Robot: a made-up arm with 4 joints.
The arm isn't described. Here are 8 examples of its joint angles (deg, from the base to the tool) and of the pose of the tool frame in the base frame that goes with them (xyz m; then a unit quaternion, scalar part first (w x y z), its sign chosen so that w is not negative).
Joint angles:
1: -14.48 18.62 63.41 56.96
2: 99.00 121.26 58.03 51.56
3: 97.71 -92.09 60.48 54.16
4: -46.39 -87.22 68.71 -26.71
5: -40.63 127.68 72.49 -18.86
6: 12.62 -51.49 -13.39 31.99
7: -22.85 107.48 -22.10 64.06
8: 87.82 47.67 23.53 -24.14
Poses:
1: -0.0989 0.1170 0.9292 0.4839 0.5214 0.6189 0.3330
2: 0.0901 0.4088 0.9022 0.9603 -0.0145 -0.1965 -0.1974
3: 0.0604 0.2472 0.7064 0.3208 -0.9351 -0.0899 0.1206
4: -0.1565 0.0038 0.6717 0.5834 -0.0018 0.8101 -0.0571
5: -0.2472 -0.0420 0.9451 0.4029 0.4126 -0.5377 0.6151
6: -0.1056 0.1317 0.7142 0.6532 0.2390 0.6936 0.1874
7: -0.2144 0.0075 0.9409 0.8749 -0.1053 -0.3148 0.3526
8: 0.0237 0.1806 0.9462 0.8299 -0.2057 -0.2841 -0.4339
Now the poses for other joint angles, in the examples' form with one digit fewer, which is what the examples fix.
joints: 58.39 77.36 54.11 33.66
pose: -0.065 0.307 0.955 0.949 0.277 -0.154 0.001
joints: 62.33 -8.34 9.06 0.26
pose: -0.002 0.156 0.791 0.924 0.258 0.146 -0.241
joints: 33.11 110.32 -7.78 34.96
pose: -0.193 0.242 0.957 0.862 -0.316 -0.398 -0.011
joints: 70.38 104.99 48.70 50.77
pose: -0.053 0.379 0.930 0.981 0.099 -0.164 -0.032
